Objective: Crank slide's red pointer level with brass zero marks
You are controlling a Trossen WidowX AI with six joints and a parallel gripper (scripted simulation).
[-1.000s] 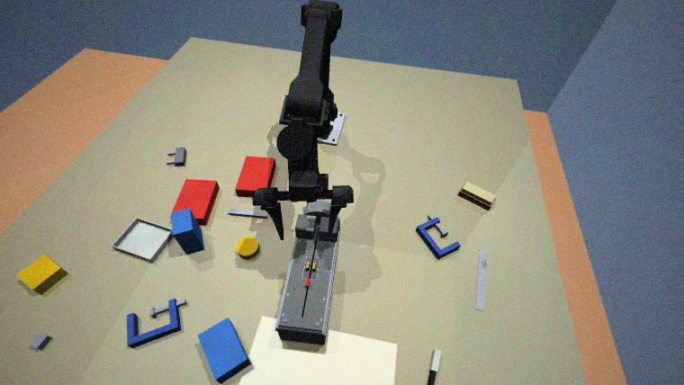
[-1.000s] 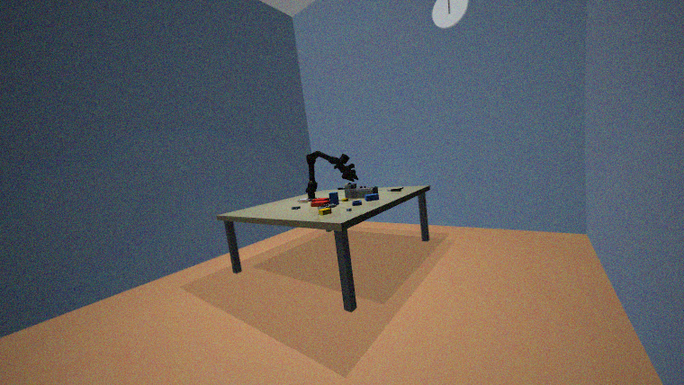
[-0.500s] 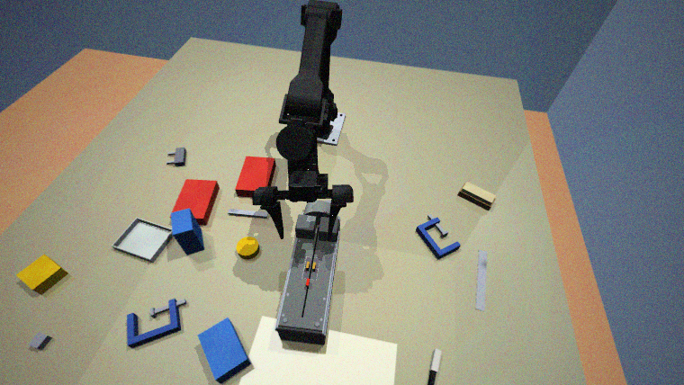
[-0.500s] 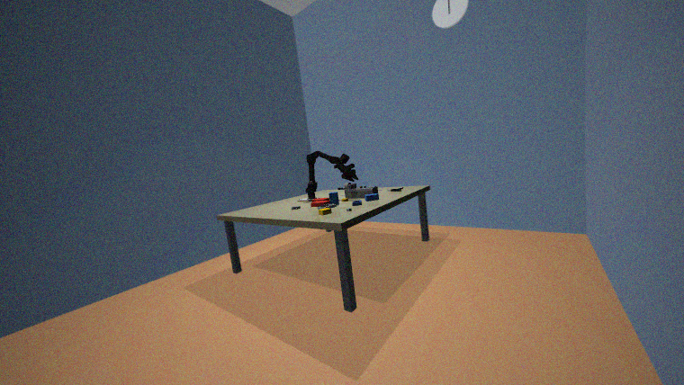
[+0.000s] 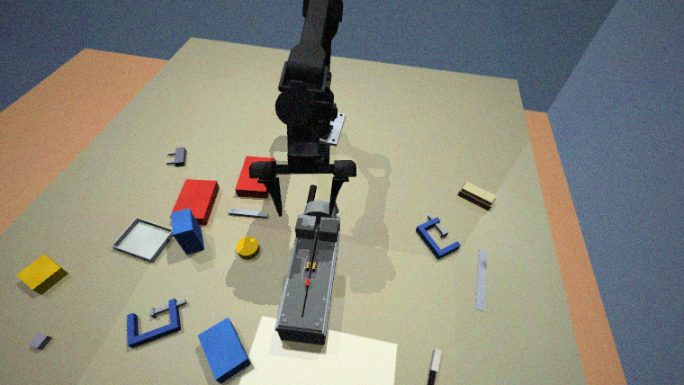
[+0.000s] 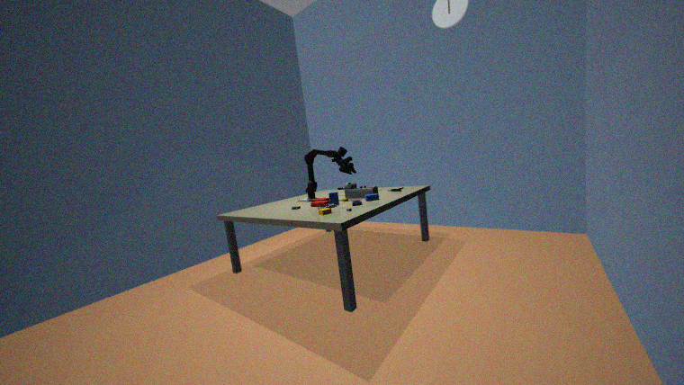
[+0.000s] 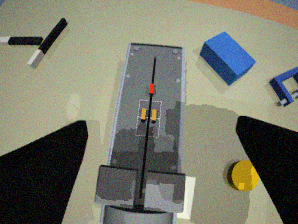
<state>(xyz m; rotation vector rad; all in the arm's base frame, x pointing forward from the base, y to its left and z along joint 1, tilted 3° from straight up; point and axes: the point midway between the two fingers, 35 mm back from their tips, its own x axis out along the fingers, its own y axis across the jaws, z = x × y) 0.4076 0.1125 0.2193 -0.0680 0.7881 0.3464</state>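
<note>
Now: gripper tip 13 cm past the dark crank handle, 4 cm to the left of it and 12 cm above it. From my gripper tip the other things lie so: red pointer: 8 cm ahead, 3 cm to the left, 12 cm below; grey strip: 9 cm behind, 38 cm to the left, 20 cm below; grey tray: 7 cm ahead, 39 cm to the right, 19 cm below.
</note>
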